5 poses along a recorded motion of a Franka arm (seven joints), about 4.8 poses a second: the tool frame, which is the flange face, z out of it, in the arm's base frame.
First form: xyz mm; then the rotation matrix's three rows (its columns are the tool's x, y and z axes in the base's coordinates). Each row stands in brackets.
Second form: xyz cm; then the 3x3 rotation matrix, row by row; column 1 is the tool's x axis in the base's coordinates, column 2 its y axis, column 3 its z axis. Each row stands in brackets. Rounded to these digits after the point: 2 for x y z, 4 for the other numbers.
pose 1, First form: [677.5, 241.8, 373.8], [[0.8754, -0.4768, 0.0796], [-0.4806, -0.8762, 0.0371], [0.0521, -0.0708, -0.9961]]
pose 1, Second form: [67.75, 24.18, 37.38], [[0.8754, -0.4768, 0.0796], [-0.4806, -0.8762, 0.0371], [0.0521, -0.0708, -0.9961]]
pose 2, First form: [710.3, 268.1, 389.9], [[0.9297, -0.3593, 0.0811], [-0.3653, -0.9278, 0.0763], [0.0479, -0.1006, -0.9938]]
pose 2, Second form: [71.03, 26.81, 38.99], [[0.9297, -0.3593, 0.0811], [-0.3653, -0.9278, 0.0763], [0.0479, -0.1006, -0.9938]]
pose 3, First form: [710.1, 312.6, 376.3], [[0.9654, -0.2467, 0.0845], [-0.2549, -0.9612, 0.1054], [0.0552, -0.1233, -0.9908]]
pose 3, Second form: [71.01, 31.26, 37.63], [[0.9654, -0.2467, 0.0845], [-0.2549, -0.9612, 0.1054], [0.0552, -0.1233, -0.9908]]
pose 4, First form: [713.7, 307.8, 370.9], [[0.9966, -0.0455, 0.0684], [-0.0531, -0.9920, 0.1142], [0.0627, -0.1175, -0.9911]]
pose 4, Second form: [71.37, 30.78, 37.09], [[0.9966, -0.0455, 0.0684], [-0.0531, -0.9920, 0.1142], [0.0627, -0.1175, -0.9911]]
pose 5, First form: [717.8, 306.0, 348.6], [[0.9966, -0.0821, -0.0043], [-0.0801, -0.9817, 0.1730], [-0.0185, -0.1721, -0.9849]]
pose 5, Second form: [71.78, 30.60, 34.86], [[0.9966, -0.0821, -0.0043], [-0.0801, -0.9817, 0.1730], [-0.0185, -0.1721, -0.9849]]
